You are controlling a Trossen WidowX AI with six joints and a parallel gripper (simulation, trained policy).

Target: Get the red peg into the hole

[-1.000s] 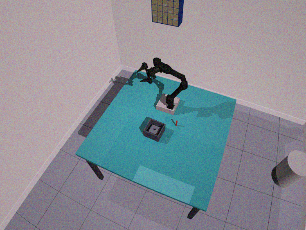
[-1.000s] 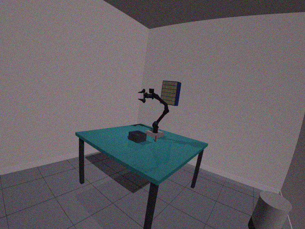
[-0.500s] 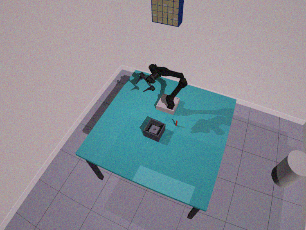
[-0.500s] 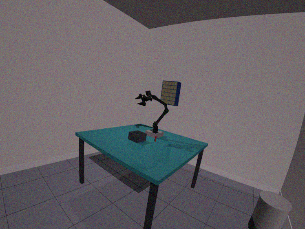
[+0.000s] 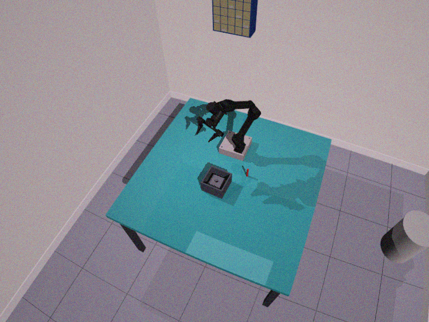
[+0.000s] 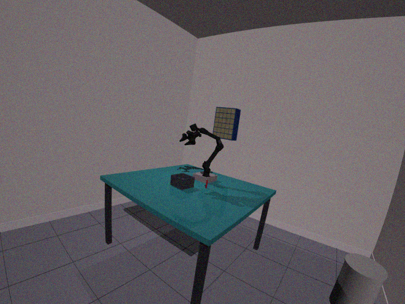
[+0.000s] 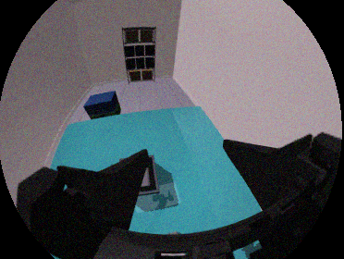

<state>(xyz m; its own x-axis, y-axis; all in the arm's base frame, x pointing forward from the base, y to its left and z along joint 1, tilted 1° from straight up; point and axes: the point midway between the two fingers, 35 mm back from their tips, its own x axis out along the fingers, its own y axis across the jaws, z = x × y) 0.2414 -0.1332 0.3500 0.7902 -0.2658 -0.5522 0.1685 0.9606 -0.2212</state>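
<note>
Right now the red peg is 11 cm behind my gripper tip, 28 cm to the left of it and 35 cm below it. The rest, counted from my gripper tip: grey plate 6 cm ahead, 12 cm to the left, 35 cm below; then dark grey box 6 cm ahead, 12 cm to the left, 37 cm below.
</note>
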